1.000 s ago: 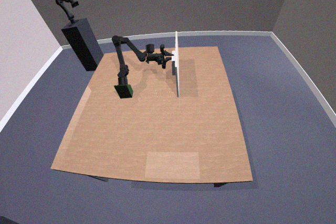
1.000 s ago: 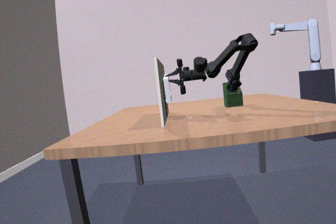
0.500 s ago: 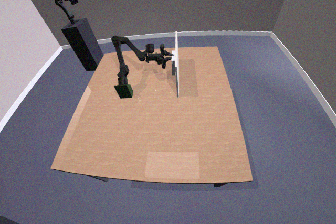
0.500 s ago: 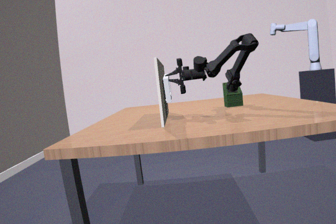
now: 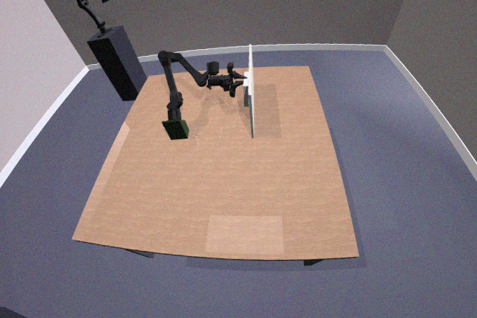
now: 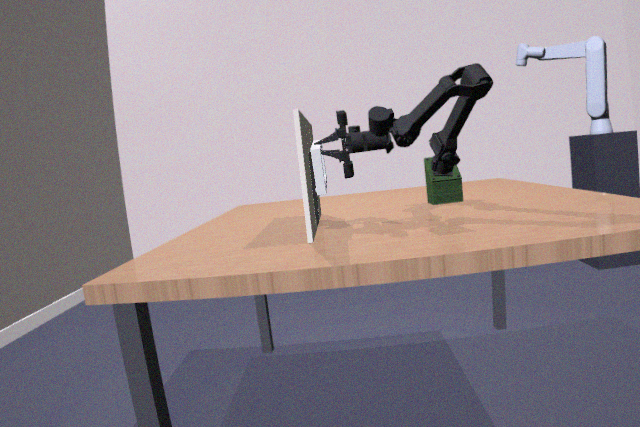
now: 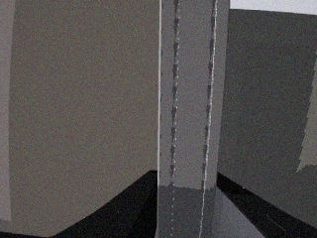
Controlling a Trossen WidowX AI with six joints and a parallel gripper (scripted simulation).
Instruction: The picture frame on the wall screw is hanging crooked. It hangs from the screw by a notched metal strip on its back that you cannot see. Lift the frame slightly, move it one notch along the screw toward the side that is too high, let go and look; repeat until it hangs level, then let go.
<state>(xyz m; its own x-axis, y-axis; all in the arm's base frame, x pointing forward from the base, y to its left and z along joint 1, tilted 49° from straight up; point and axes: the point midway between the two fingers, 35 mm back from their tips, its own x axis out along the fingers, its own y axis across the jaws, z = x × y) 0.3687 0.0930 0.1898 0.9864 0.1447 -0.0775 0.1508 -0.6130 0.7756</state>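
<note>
My gripper tip is now 1 cm to the left of the picture frame and 5 cm above it. From my gripper tip the other things lie so: wall panel 1 cm ahead, 1 cm to the left, 7 cm below.
</note>
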